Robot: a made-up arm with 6 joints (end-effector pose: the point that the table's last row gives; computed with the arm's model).
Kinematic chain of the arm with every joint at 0, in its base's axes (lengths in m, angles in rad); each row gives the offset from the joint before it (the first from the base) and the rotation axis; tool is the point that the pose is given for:
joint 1: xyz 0 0 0.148 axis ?
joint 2: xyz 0 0.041 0 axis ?
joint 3: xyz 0 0 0.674 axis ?
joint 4: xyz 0 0 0.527 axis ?
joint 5: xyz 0 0 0 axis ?
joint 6: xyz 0 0 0.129 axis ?
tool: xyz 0 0 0
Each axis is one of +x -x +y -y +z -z.
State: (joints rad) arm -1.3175 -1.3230 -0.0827 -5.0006 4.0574 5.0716
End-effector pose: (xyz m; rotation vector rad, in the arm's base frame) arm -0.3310 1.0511 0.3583 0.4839 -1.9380 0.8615
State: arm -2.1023 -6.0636 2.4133 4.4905 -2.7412 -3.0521
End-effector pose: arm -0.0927 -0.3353 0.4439 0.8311 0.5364 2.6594
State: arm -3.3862 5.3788 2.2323 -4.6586 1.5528 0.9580
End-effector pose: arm -0.0240 -0.1690 0.6987 1.3516 -0.7079 0.3733
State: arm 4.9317 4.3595 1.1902 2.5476 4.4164 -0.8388
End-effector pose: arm -0.2197 0.8568 0.3470 0.9278 -0.8795 0.6546
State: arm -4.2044 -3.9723 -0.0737 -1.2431 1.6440 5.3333
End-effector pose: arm -0.3569 0.8072 -0.6590 -2.3345 -0.3873 -1.9119
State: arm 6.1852 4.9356 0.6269 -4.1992 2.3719 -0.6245
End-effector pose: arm -0.9607 0.2142 0.5945 -2.4351 0.3493 -0.2648
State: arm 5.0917 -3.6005 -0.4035 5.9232 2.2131 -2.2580
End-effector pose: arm 0.2180 -0.5345 -0.8223 1.1810 -1.9660 -1.8972
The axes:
joint 1: +z
joint 2: +y
joint 3: +y
joint 4: +z
joint 5: +y
joint 6: +z

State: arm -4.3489 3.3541 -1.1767 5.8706 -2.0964 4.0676
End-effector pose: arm -0.1854 0.2461 -0.6904 0.0982 -0.3429 -0.0570
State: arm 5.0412 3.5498 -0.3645 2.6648 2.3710 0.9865
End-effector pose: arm 0.0111 0.2223 -0.9081 -0.7220 0.9088 -2.6911
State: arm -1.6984 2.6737 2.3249 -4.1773 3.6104 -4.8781
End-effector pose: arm 0.0015 0.0833 -0.3088 1.3143 1.6716 -2.0418
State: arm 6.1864 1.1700 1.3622 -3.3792 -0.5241 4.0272
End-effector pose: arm 0.9328 -0.0646 -0.1487 1.1471 2.7847 -0.1283
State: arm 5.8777 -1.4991 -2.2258 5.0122 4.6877 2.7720
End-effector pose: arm -0.2587 0.2897 -0.2199 1.1973 1.6065 2.4115
